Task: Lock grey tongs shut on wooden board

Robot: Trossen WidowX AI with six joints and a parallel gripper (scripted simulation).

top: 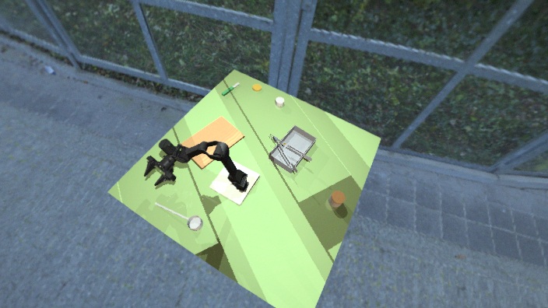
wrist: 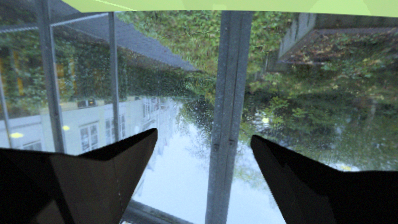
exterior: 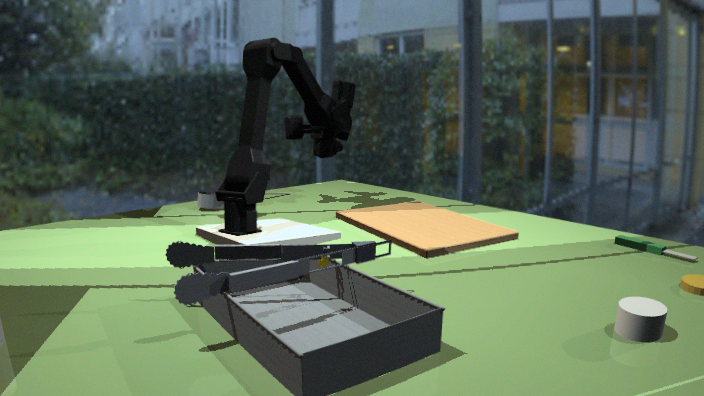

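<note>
The yellow lock piece lies 56 cm ahead of my gripper tip, 57 cm to the right of it and 12 cm below it. Round my gripper tip: wooden board (45 cm ahead, 11 cm to the right, 18 cm below); then dark roasting tin (58 cm ahead, 63 cm to the right, 16 cm below); then green-handled tool (95 cm ahead, 2 cm to the right, 18 cm below).
</note>
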